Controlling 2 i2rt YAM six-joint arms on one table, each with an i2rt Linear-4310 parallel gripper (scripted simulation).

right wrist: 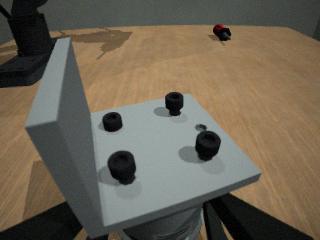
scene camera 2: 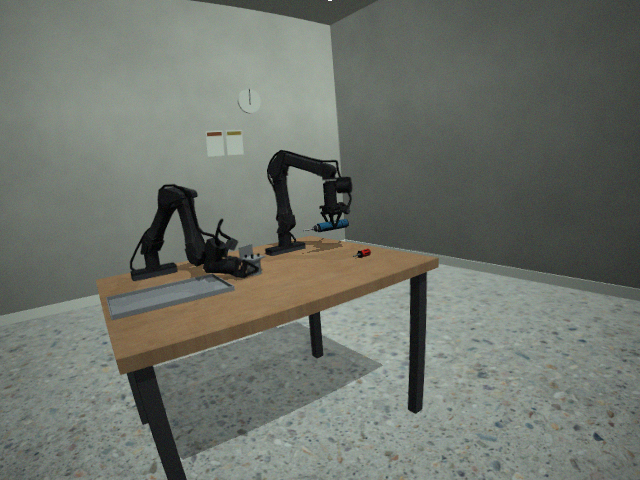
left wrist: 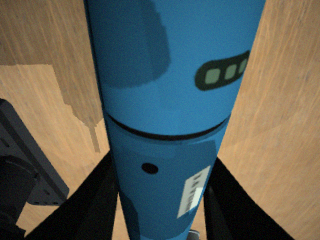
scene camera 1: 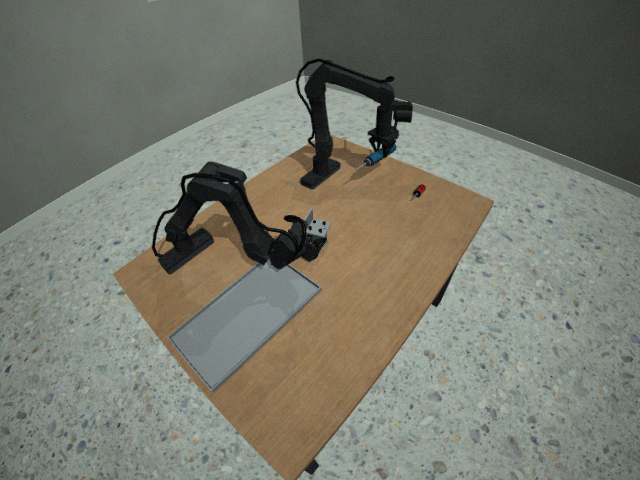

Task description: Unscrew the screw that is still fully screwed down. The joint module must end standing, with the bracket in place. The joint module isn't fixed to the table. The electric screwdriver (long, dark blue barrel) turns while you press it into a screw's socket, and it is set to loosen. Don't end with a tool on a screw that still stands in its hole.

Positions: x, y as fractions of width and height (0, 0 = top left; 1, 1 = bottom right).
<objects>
A flat grey tray shows in scene camera 2 (0.32, 0.60) and in scene camera 1 (0.37, 0.67); in the right wrist view it is out of frame, in the left wrist view it is out of frame.
</objects>
